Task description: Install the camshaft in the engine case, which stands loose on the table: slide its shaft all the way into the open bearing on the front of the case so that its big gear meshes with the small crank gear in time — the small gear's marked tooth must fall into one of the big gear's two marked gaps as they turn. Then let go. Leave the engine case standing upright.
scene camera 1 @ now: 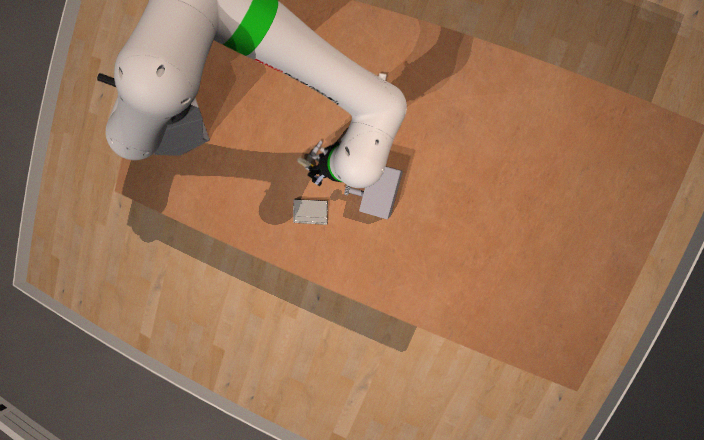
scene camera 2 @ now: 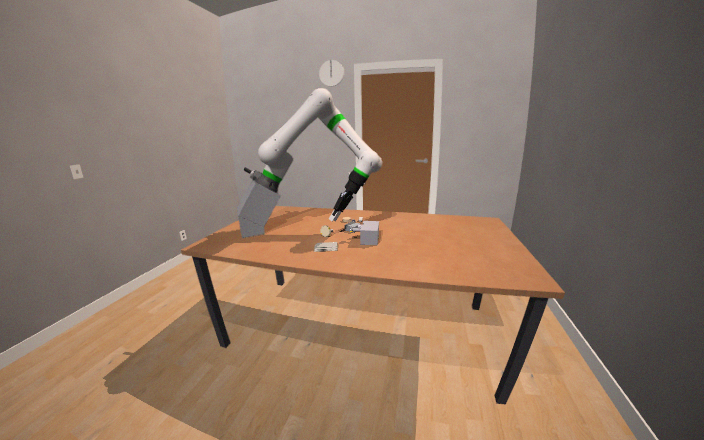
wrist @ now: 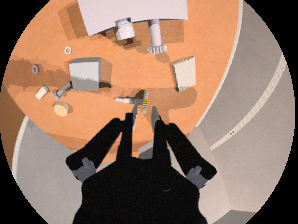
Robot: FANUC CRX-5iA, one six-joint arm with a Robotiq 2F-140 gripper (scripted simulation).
Labels:
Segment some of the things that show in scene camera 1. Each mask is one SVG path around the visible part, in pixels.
A flat framed plate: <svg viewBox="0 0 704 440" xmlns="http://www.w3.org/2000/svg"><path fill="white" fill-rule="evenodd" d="M293 199L293 223L327 225L328 201Z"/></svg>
An engine case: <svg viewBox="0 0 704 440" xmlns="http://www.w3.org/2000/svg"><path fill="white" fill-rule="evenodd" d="M346 185L345 195L351 193L362 197L360 212L388 219L391 217L403 171L385 167L381 178L375 184L366 187L364 191Z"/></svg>

